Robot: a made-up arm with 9 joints. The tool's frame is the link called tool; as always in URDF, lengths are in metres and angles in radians.
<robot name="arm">
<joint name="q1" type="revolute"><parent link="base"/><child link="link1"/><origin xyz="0.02 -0.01 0.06" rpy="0 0 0"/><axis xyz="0 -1 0"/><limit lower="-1.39" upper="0.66"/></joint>
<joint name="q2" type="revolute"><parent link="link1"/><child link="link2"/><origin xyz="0.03 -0.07 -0.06" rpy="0 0 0"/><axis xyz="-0.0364 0.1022 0.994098"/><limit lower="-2.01" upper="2.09"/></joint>
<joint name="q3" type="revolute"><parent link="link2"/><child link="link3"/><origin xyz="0.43 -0.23 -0.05" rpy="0 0 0"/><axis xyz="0 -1 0"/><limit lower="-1.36" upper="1.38"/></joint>
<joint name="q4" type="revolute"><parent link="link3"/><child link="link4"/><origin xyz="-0.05 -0.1 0.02" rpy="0 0 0"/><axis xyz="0.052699 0.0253 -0.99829"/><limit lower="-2.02" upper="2.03"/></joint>
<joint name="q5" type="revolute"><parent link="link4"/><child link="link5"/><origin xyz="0.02 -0.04 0.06" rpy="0 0 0"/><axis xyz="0 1 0"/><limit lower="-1.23" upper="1.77"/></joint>
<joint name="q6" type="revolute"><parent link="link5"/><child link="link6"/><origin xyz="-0.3 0.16 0.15" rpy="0 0 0"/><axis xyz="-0.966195 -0.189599 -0.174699"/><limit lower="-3" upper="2.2"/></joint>
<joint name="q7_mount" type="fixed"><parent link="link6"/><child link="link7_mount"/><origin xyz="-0.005 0.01 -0.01" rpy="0 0 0"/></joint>
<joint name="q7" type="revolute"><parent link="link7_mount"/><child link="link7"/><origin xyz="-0.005 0.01 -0.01" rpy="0 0 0"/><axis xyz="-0.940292 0.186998 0.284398"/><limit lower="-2.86" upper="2.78"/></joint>
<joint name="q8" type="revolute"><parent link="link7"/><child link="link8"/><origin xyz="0.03 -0.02 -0.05" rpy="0 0 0"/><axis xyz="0.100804 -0.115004 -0.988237"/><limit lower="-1.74" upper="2.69"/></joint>
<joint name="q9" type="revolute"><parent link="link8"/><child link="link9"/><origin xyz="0.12 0.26 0.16" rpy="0 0 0"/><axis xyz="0 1 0"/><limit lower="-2.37" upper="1.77"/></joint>
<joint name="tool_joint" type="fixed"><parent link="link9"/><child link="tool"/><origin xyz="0.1 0.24 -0.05" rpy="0 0 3.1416"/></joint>
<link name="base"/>
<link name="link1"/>
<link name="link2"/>
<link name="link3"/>
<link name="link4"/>
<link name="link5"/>
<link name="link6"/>
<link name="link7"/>
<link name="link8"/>
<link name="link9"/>
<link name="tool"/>
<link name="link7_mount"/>
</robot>
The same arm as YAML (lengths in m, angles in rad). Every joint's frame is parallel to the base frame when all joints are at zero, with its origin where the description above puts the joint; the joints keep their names.
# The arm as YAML. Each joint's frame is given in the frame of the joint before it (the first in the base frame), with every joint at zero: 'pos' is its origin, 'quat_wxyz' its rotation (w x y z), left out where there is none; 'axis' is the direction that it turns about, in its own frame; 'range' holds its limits. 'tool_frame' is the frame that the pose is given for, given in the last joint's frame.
length_unit: m
angle_unit: rad
joints:
  - joint: q1
    pos: [0.02, -0.01, 0.06]
    axis: [0.0, -1.0, 0.0]
    range: [-1.39, 0.66]
  - joint: q2
    pos: [0.03, -0.07, -0.06]
    axis: [-0.0364, 0.1022, 0.994098]
    range: [-2.01, 2.09]
  - joint: q3
    pos: [0.43, -0.23, -0.05]
    axis: [0.0, -1.0, 0.0]
    range: [-1.36, 1.38]
  - joint: q4
    pos: [-0.05, -0.1, 0.02]
    axis: [0.052699, 0.0253, -0.99829]
    range: [-2.02, 2.03]
  - joint: q5
    pos: [0.02, -0.04, 0.06]
    axis: [0.0, 1.0, 0.0]
    range: [-1.23, 1.77]
  - joint: q6
    pos: [-0.3, 0.16, 0.15]
    axis: [-0.966195, -0.189599, -0.174699]
    range: [-3.0, 2.2]
  - joint: q7
    pos: [-0.01, 0.02, -0.02]
    axis: [-0.940292, 0.186998, 0.284398]
    range: [-2.86, 2.78]
  - joint: q8
    pos: [0.03, -0.02, -0.05]
    axis: [0.100804, -0.115004, -0.988237]
    range: [-1.74, 2.69]
  - joint: q9
    pos: [0.12, 0.26, 0.16]
    axis: [0.0, 1.0, 0.0]
    range: [-2.37, 1.77]
tool_frame:
  pos: [0.1, 0.24, -0.05]
  quat_wxyz: [0.000004, 0.0, 0.0, -1.0]

